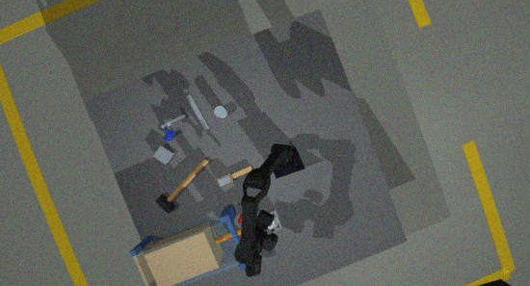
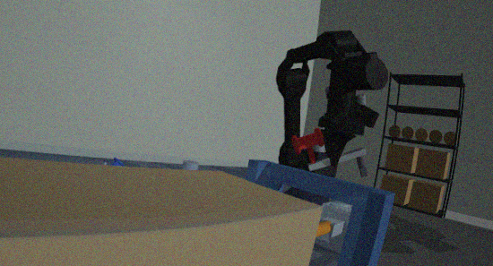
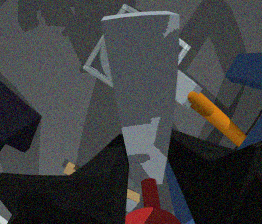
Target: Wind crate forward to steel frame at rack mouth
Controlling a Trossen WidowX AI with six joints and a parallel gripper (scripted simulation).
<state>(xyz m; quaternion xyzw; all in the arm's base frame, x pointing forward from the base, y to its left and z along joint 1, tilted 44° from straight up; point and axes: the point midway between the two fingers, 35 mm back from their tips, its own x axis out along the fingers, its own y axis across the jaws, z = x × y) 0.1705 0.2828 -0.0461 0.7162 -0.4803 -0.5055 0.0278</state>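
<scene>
My gripper tip is 1 cm short of the winch handle and 2 cm below it. Also, from my gripper tip: blue steel frame (12 cm ahead, 6 cm to the left, 6 cm below); red knob (4 cm ahead, 3 cm to the right, 3 cm above); winch (6 cm behind, 3 cm to the left, 14 cm below).
</scene>
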